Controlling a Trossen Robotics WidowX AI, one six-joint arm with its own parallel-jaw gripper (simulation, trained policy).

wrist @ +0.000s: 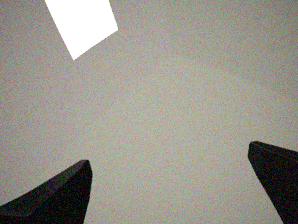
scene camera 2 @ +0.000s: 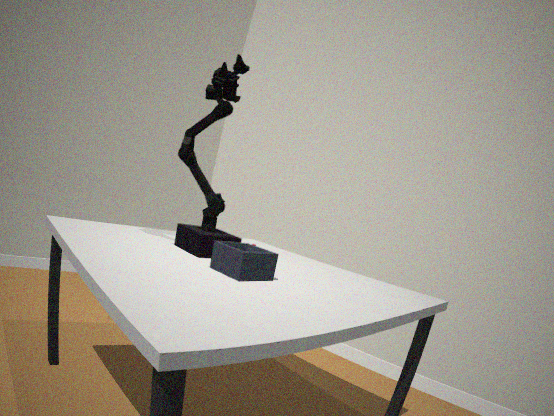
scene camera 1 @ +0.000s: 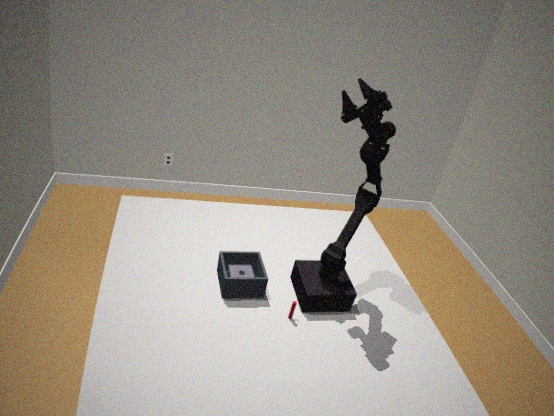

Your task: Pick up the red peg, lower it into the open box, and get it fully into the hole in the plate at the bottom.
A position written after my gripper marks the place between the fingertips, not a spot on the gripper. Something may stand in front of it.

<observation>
I see my gripper [scene camera 1: 350,84].
My gripper is seen too in the wrist view [wrist: 173,160] and in scene camera 2 [scene camera 2: 232,58].
</observation>
